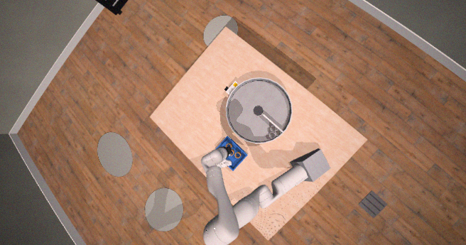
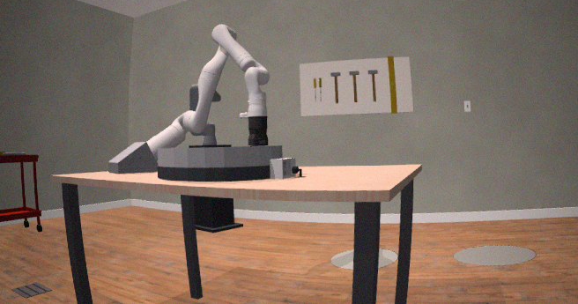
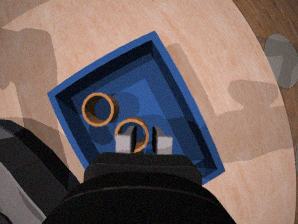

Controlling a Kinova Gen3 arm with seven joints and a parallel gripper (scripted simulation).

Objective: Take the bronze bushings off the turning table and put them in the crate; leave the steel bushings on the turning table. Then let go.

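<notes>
The blue crate lies 1 cm to the right of my hand and 3 cm below it. From my hand the other things lie so: grey turning table: 12 cm ahead, 33 cm to the right.
</notes>
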